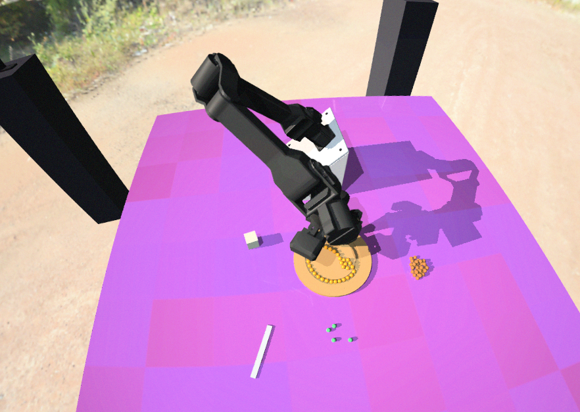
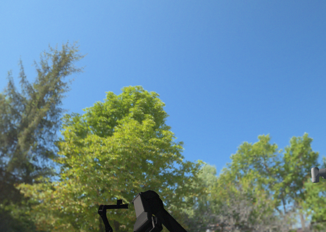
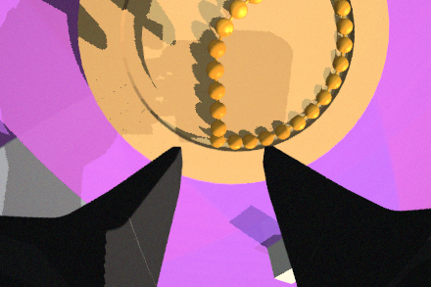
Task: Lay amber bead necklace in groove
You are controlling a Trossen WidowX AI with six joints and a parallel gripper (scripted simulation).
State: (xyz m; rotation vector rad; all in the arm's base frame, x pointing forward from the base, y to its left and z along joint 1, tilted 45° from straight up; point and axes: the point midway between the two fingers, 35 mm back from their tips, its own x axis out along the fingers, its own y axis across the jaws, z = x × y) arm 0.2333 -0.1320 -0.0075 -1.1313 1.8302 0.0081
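Right now the round tan bead board is 40 mm ahead of my gripper tip, 30 mm to the left of it and 40 mm below it. Round my gripper tip: small cream cube 60 mm behind, 160 mm to the right, 30 mm below; then white bar 220 mm ahead, 200 mm to the right, 50 mm below.
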